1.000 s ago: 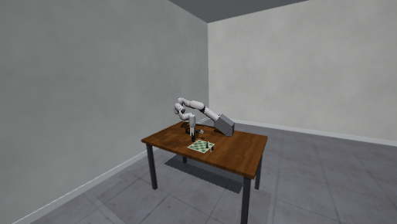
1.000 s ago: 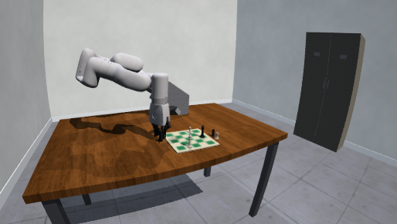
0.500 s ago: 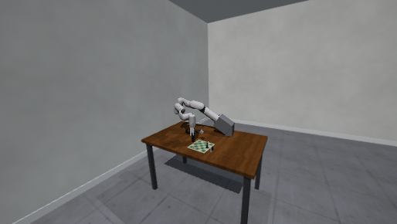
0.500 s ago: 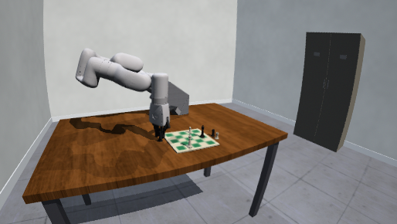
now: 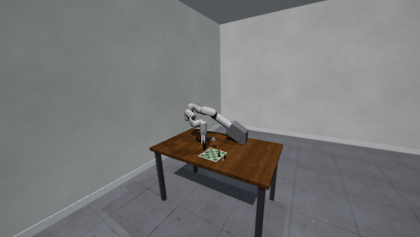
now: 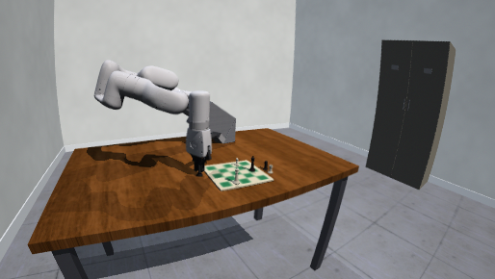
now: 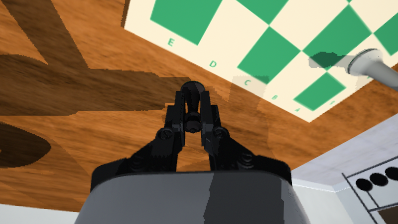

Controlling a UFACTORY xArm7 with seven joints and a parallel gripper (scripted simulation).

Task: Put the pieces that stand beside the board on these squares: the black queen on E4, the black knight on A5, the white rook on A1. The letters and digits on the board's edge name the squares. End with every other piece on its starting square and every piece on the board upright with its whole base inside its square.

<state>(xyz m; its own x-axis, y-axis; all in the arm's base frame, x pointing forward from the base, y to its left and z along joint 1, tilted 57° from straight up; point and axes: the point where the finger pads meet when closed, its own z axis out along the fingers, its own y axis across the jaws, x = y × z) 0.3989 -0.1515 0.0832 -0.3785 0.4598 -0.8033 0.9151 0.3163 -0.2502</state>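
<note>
Right now the short black piece is 10 mm below my hand. From my hand the other things lie so: cream board (50 mm ahead, 130 mm to the left, 40 mm below); then black knight (60 mm ahead, 270 mm to the left, 20 mm below); then black queen (60 mm ahead, 210 mm to the left).
</note>
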